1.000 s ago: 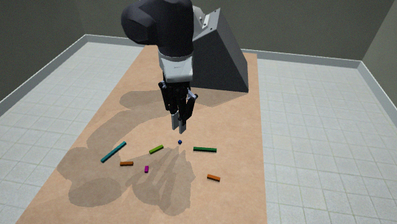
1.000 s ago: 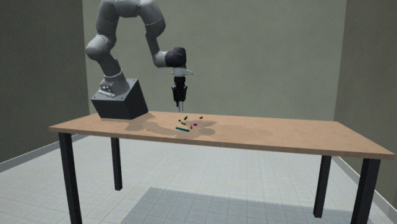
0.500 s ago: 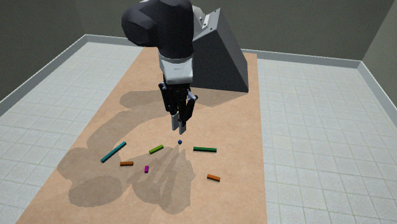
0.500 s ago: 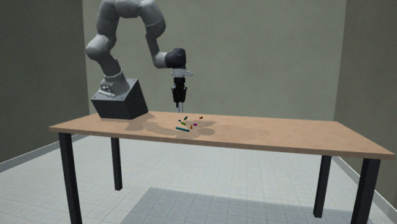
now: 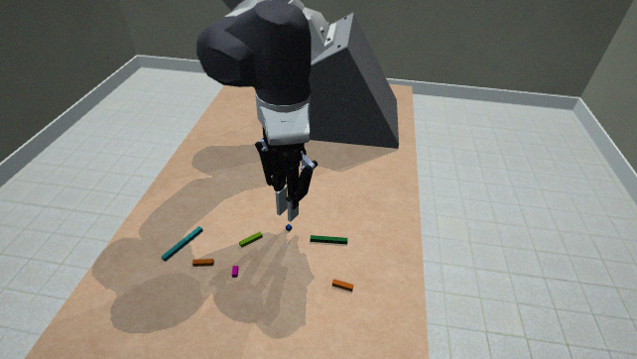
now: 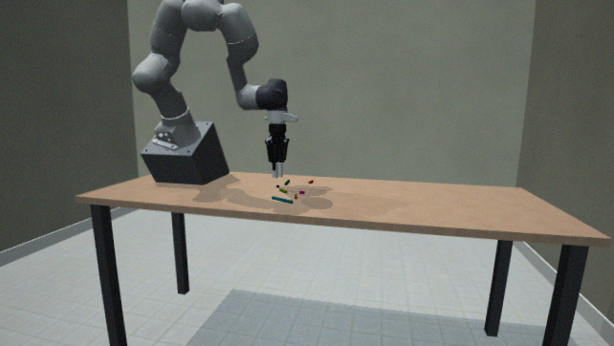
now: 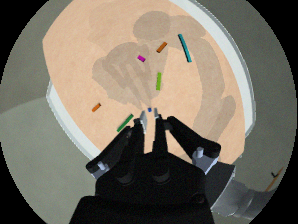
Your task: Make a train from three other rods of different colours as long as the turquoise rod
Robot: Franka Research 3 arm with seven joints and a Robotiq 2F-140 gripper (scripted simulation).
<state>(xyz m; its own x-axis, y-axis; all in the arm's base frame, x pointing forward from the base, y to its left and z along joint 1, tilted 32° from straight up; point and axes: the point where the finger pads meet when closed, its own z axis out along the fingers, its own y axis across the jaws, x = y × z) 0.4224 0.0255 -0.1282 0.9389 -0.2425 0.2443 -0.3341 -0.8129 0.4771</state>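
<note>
Now: the blue rod 70 mm below my hand. The rest, counted from my hand: green rod 10 mm ahead, 90 mm to the left, 70 mm below; magenta rod 140 mm ahead, 60 mm to the right, 70 mm below; lime rod 60 mm ahead, 60 mm to the right, 70 mm below.
</note>
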